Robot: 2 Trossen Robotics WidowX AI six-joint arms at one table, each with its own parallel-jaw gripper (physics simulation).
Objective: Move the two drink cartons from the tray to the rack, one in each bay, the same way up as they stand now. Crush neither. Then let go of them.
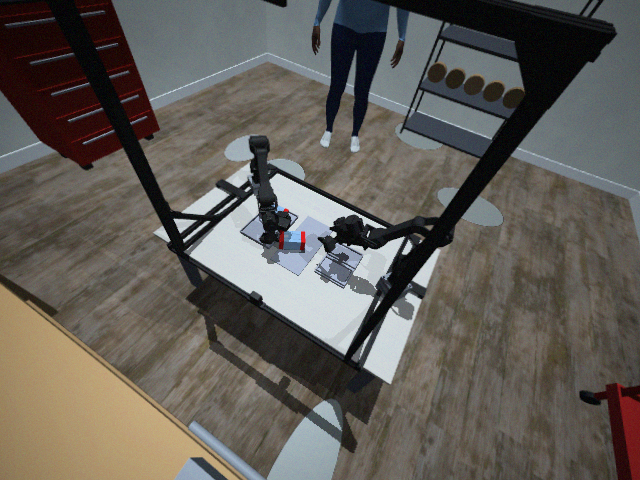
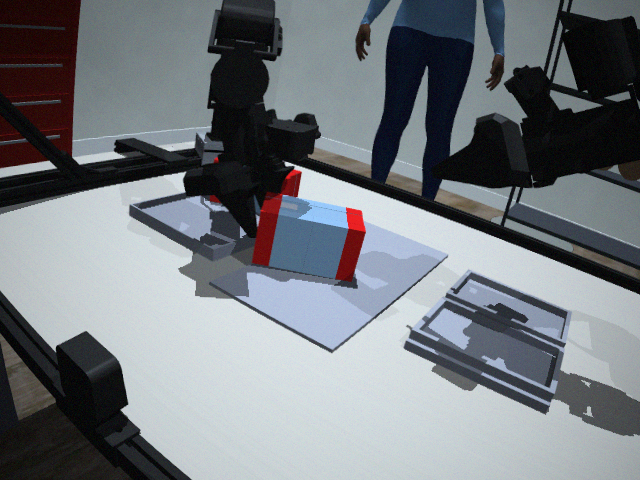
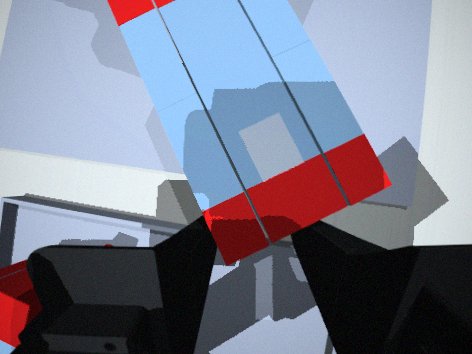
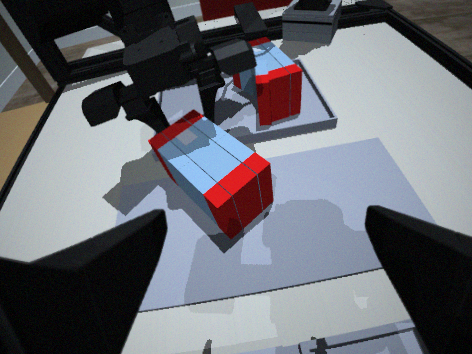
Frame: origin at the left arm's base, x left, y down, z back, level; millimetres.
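Seen in the pictures: left gripper, fingertip midpoint: point(image 1: 280, 238) point(image 2: 263, 231) point(image 3: 253, 216); right gripper, fingertip midpoint: point(image 1: 323, 233) point(image 2: 450, 173) point(image 4: 265, 218); left arm's base, origin of the base link: point(image 1: 258, 179) point(image 4: 313, 4).
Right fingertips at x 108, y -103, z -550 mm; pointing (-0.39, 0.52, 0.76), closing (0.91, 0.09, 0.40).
Note:
Offsets run from my right fingertips to a thing's top centre. Level surfaces: height alone.
One blue carton with red ends @(dz +96, dx -106, dy +80 mm) point(image 1: 293, 241) point(image 2: 310, 242) point(image 3: 225, 65) point(image 4: 215, 155) lies on its long side, turned askew on the grey mat. The other carton @(dz +284, dx -118, dy +84 mm) point(image 2: 292, 183) point(image 3: 12, 312) point(image 4: 280, 95) is in the tray @(dz +258, dx -155, dy +142 mm) point(image 1: 253, 238) point(image 2: 170, 232) point(image 4: 300, 129), partly hidden by the left arm. My left gripper point(image 2: 258, 219) point(image 3: 253, 216) point(image 4: 196, 146) is part open and holds nothing; its fingertips are close against one red end of the askew carton. My right gripper point(image 1: 326, 235) point(image 2: 475, 126) point(image 4: 265, 218) is wide open above the rack side. Both bays of the rack @(dz -89, dx +64, dy +138 mm) point(image 1: 329, 279) point(image 2: 480, 367) point(image 4: 370, 337) are empty.
The thin grey mat @(dy +154 mm) point(image 1: 299, 266) point(image 2: 330, 330) point(image 4: 165, 295) lies between tray and rack. A black frame rail point(image 2: 516, 235) edges the table. A black block point(image 2: 93, 377) sits on the near rail. A person point(image 1: 356, 67) point(image 2: 429, 87) stands beyond the table.

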